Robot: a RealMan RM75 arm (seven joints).
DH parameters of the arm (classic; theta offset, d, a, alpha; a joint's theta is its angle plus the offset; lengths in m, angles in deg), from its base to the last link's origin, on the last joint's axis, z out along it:
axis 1: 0 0.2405 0 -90
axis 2: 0 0 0 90
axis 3: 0 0.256 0 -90
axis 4: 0 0 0 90
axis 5: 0 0.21 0 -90
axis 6: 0 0 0 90
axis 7: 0 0.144 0 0
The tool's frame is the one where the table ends.
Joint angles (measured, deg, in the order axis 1, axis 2, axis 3, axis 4, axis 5, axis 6, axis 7), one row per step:
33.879 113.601 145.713 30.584 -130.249 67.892 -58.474
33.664 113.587 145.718 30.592 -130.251 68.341 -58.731
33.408 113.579 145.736 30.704 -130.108 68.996 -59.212
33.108 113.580 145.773 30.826 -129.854 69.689 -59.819
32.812 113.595 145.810 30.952 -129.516 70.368 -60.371
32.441 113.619 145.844 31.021 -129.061 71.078 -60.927
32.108 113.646 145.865 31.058 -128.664 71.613 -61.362
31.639 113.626 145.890 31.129 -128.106 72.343 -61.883
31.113 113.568 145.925 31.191 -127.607 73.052 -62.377
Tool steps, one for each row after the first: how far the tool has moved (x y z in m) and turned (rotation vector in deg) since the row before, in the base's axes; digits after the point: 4 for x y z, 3 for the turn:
0.0007 -0.0019 -0.0003 -0.324 0.122 0.152
0.0002 -0.0020 0.0000 -0.313 0.199 0.427
0.0002 -0.0022 0.0001 -0.251 0.258 0.511
0.0000 -0.0020 0.0001 -0.182 0.352 0.474
0.0002 -0.0025 -0.0001 -0.163 0.497 0.396
0.0003 -0.0022 -0.0002 -0.096 0.422 0.260
0.0007 -0.0029 0.0003 -0.069 0.561 0.297
0.0013 -0.0032 0.0006 -0.059 0.494 0.205

